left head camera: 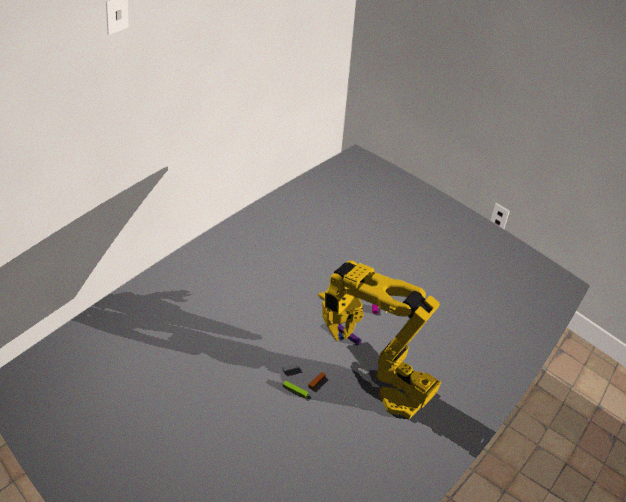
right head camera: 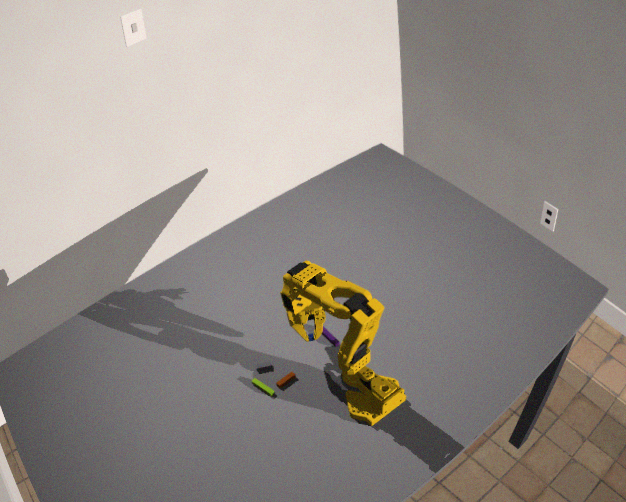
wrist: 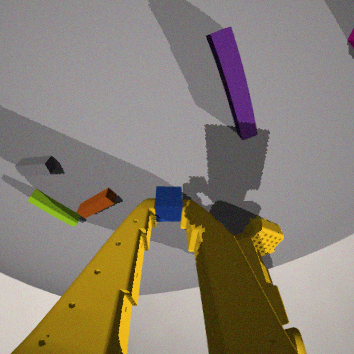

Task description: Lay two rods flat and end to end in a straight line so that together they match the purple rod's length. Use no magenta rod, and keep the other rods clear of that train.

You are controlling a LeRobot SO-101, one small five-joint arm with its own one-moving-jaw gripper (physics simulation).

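Pixels of known places: hand at its tool point: [left head camera: 338,338] [right head camera: 308,339] [wrist: 156,208]; arm's base at its link origin: [left head camera: 398,390] [right head camera: 367,395] [wrist: 234,233].
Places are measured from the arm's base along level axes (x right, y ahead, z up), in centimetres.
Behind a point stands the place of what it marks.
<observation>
My gripper [left head camera: 339,337] @(x -1.6, y 14.8, z 5.2 cm) [right head camera: 311,337] @(x -1.6, y 14.8, z 5.2 cm) [wrist: 169,206] @(x -1.6, y 14.8, z 5.2 cm) is shut on a short blue rod [wrist: 169,204] @(x -0.7, y 15.3, z 5.7 cm), held between the jaw tips above the table. The purple rod [left head camera: 354,338] @(x 3.6, y 14.5, z 1.0 cm) [right head camera: 330,336] @(x 3.8, y 15.4, z 1.0 cm) [wrist: 235,82] @(x 3.9, y 16.7, z 1.0 cm) lies flat on the table near the gripper, partly behind it in the left head view. A lime green rod [left head camera: 295,389] @(x -13.9, y 14.2, z 1.0 cm) [right head camera: 263,386] @(x -13.6, y 14.1, z 1.0 cm) [wrist: 54,207] @(x -13.2, y 14.6, z 0.7 cm), an orange rod [left head camera: 317,380] @(x -9.4, y 12.7, z 1.0 cm) [right head camera: 285,379] @(x -9.3, y 12.8, z 1.0 cm) [wrist: 96,203] @(x -8.5, y 13.2, z 1.0 cm) and a short black rod [left head camera: 292,371] @(x -10.7, y 17.9, z 0.2 cm) [right head camera: 265,369] @(x -10.5, y 17.8, z 0.2 cm) [wrist: 54,164] @(x -9.3, y 17.5, z 0.2 cm) lie apart, close to each other. A magenta rod [left head camera: 375,308] @(x 12.9, y 16.6, z 1.0 cm) [wrist: 351,42] @(x 12.3, y 16.3, z 0.2 cm) shows partly, behind the arm in the left head view.
The arm's yellow base [left head camera: 412,392] @(x -2.2, y -3.8, z 5.3 cm) [right head camera: 376,400] @(x -2.2, y -5.0, z 6.0 cm) stands on the grey table [left head camera: 209,444] @(x -34.3, y 16.4, z 0.0 cm) [right head camera: 182,444] @(x -34.2, y 13.1, z 0.0 cm), to the right of the lime green and orange rods. The arm's long shadow crosses the table around the orange, black and lime green rods. Walls stand behind the table's far edges.
</observation>
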